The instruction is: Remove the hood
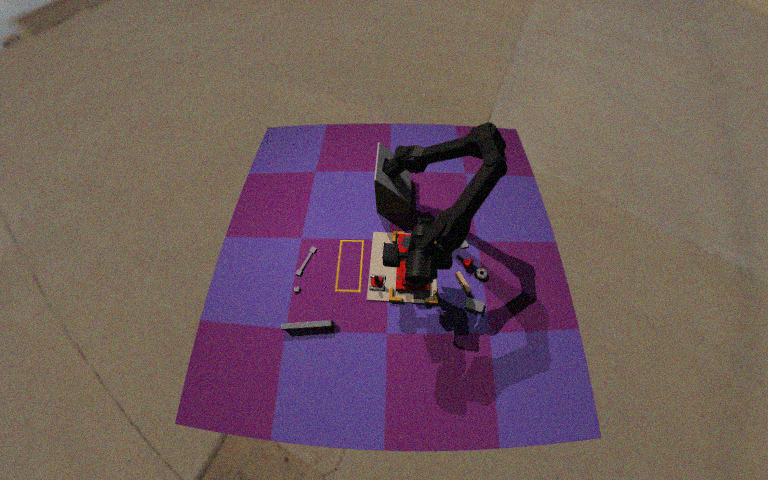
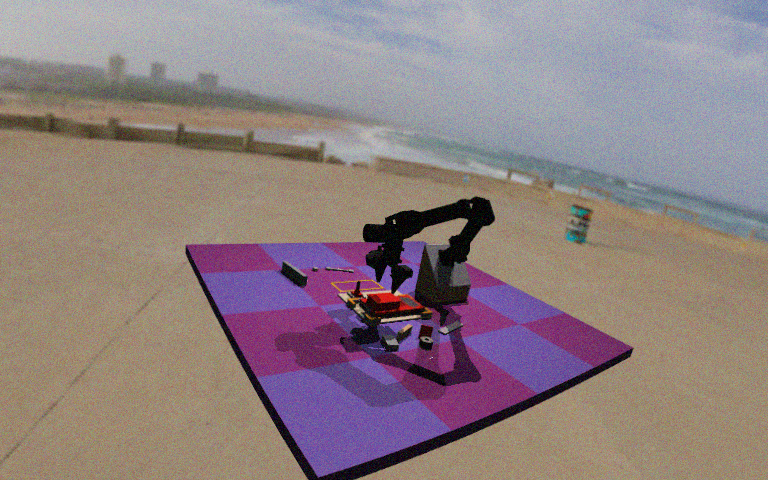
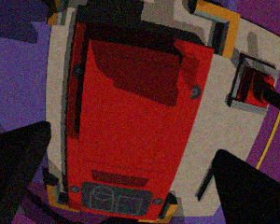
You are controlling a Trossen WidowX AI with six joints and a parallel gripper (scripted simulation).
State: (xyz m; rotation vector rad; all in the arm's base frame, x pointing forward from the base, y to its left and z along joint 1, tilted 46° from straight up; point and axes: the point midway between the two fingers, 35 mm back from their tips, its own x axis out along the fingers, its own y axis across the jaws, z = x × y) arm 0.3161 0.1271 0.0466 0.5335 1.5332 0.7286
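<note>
Now: the hood 40 mm below my gripper tip. Also, from my gripper tip: grey engine block 10 mm to the left, 60 mm below; wheel 30 mm behind, 240 mm to the left, 80 mm below; tan stick 10 mm ahead, 170 mm to the left, 70 mm below.
</note>
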